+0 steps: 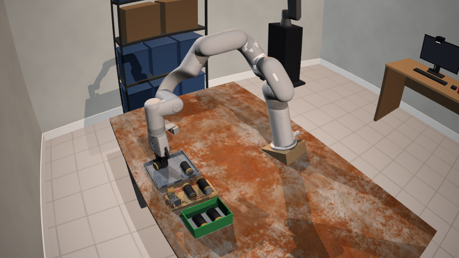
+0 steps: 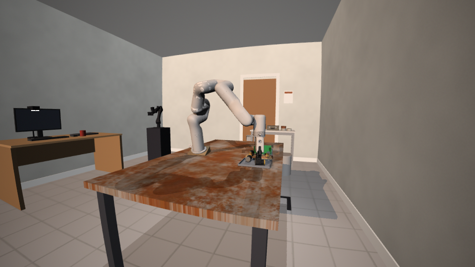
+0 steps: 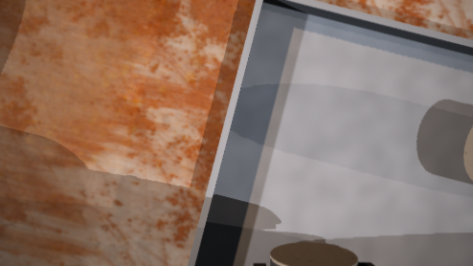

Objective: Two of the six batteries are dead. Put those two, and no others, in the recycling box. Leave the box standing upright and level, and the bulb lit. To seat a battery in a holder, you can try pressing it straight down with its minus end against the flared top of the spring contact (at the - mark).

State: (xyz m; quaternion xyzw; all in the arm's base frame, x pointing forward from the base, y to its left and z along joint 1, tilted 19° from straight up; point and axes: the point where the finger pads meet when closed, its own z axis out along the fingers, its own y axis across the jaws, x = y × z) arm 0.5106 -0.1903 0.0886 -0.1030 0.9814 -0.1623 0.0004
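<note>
Right now my hand is 2 cm past the grey tray, 4 cm to the right of it and 3 cm above it. The rest, counted from my hand: green recycling box (1 cm ahead, 37 cm to the left, 2 cm below).
</note>
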